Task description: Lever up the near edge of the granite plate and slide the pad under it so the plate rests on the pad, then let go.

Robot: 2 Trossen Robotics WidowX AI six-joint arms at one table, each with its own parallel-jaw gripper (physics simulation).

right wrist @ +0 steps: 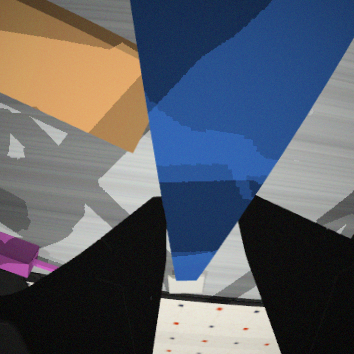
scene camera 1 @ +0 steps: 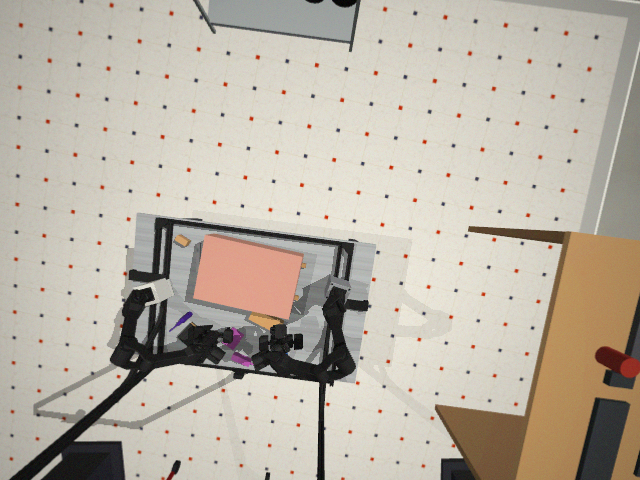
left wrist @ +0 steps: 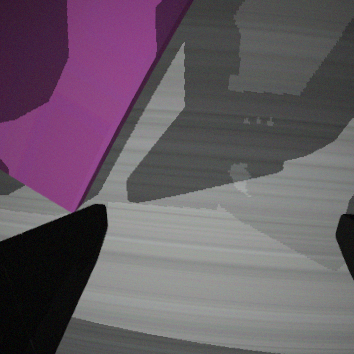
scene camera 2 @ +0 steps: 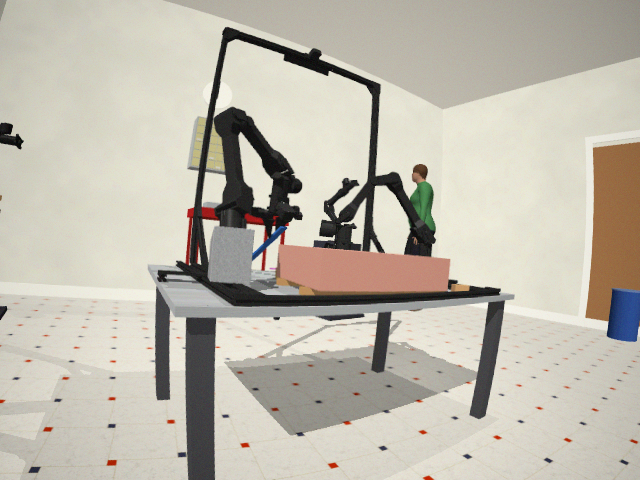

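Where they show: left gripper, fingertip midpoint: [scene camera 1: 221,326] [left wrist: 222,220]; right gripper, fingertip midpoint: [right wrist: 201,206] [scene camera 2: 272,238]; left arm's base, link origin: [scene camera 1: 146,295]; right arm's base, link origin: [scene camera 1: 338,293] [scene camera 2: 231,235].
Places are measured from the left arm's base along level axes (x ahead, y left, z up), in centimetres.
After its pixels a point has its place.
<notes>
The pink granite plate [scene camera 1: 248,276] @(x 49.3, y -3.6, z 0.5 cm) [scene camera 2: 361,271] @(x 65.6, y 4.2, z -4.5 cm) lies across the table's middle on small orange blocks. A magenta pad [scene camera 1: 235,338] [left wrist: 107,65] @(x 25.9, y -33.7, z -10.7 cm) lies on the table below the plate in scene camera 1, apart from it. My left gripper [left wrist: 222,220] @(x 24.0, y -27.2, z -10.8 cm) is open beside the pad's corner, with bare table between its fingers; its tips are hidden behind the plate in scene camera 2. My right gripper [right wrist: 201,206] @(x 57.4, y -35.1, z 2.3 cm) is shut on a blue bar [scene camera 2: 269,241] @(x 57.3, y -36.6, z 1.1 cm) [right wrist: 205,115] @(x 58.4, y -30.6, z 5.4 cm), which stands tilted above the table. An orange wedge-like block [scene camera 1: 264,320] @(x 47.7, y -28.7, z -7.8 cm) [right wrist: 65,80] @(x 49.6, y -31.1, z -7.8 cm) lies at the plate's near edge.
A second magenta piece [scene camera 1: 241,358] @(x 30.2, y -45.5, z -8.8 cm) [right wrist: 17,257] @(x 33.2, y -47.6, z -9.0 cm) with a thin stem lies near the table's front edge. A purple tool [scene camera 1: 183,319] @(x 7.2, y -18.1, z -9.1 cm) lies left of the left gripper. A small orange block [scene camera 1: 181,240] @(x 19.0, y 20.9, z -8.6 cm) [scene camera 2: 460,287] @(x 20.4, y 21.3, z -9.4 cm) lies beyond the plate. Black frame rails [scene camera 1: 253,230] @(x 54.6, y 16.4, z -9.6 cm) border the table.
</notes>
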